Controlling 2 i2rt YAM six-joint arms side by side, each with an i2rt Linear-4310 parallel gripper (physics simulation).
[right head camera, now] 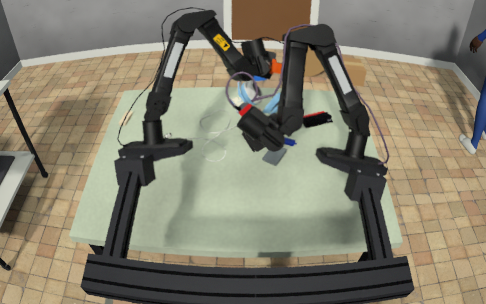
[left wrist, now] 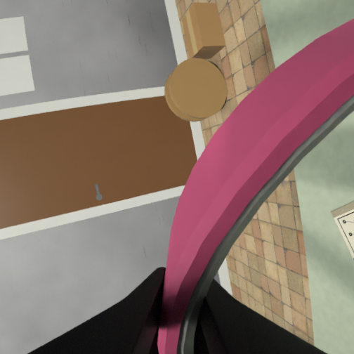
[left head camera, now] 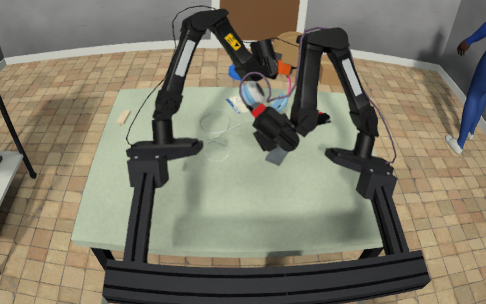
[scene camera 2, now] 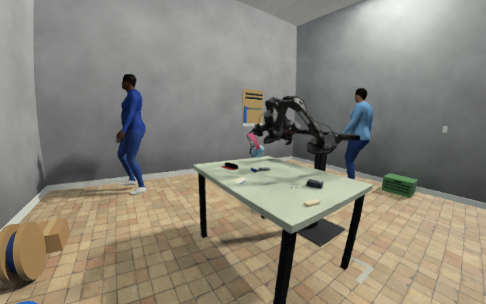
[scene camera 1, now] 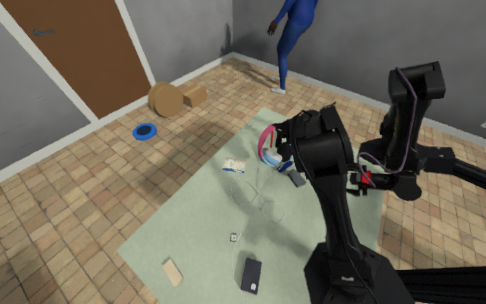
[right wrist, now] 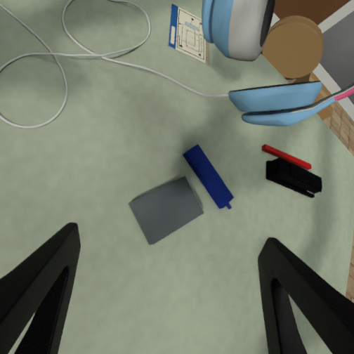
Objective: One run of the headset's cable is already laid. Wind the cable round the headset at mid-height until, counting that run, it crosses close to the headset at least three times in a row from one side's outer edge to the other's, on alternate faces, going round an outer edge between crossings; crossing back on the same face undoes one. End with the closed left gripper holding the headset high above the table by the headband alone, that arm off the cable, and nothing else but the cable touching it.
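Places are measured from the left arm's base along level axes (x ahead, y left, z up), in centimetres.
Where they show: left gripper, fingertip midpoint: [scene camera 2: 248,134] [scene camera 1: 272,125]; right gripper, fingertip midpoint: [scene camera 2: 281,142]; left arm's base at its link origin: [right head camera: 154,145] [left head camera: 163,145] [scene camera 2: 321,144] [scene camera 1: 351,284]; right arm's base at its link origin: [right head camera: 353,158] [left head camera: 361,158] [scene camera 2: 273,136].
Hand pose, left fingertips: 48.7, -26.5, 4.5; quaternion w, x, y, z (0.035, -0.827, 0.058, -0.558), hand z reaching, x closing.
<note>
Things, the pixels of their top centre, and the offset from my left fingertips, as dx, dy, dz. "spot": a spot on its surface instead. Level surfaces: height alone.
- thin white cable at a spot on its surface: [left head camera: 215,132] spot: -11.4, +18.9, -30.0
- table at its surface level: dz -30.7
- printed card at its top centre: [left head camera: 240,103] [right head camera: 242,103] [scene camera 1: 234,164] +10.9, +12.2, -30.6
- dark box at its top centre: [scene camera 1: 251,275] [scene camera 2: 315,180] -30.9, +41.9, -26.7
- wooden block at its top centre: [left head camera: 123,116] [right head camera: 125,117] [scene camera 1: 172,273] [scene camera 2: 312,201] -10.0, +62.7, -29.2
My left gripper [left wrist: 179,281] is shut on the pink headband [left wrist: 250,150] [scene camera 1: 262,141] [scene camera 2: 253,140]. The headset hangs above the table by it, its light-blue ear cups [right wrist: 277,105] [left head camera: 255,93] below. The thin white cable [right wrist: 167,77] [left head camera: 215,131] leaves the lower-drawn cup in the right wrist view and runs to loops lying on the table. No cable turn round the headset can be made out; the laid run is hidden or too fine to see. My right gripper [right wrist: 173,241] [scene camera 1: 351,183] is open, with nothing between its fingers, apart from the headset and cable.
A grey block [right wrist: 166,210], a blue bar [right wrist: 209,176] and a black clip-like object [right wrist: 293,176] with a red bar lie on the table [left head camera: 225,200]. A printed card [right wrist: 189,35] [scene camera 1: 234,165], a dark box [scene camera 1: 251,275] and a wooden block [scene camera 1: 173,272] also lie there.
</note>
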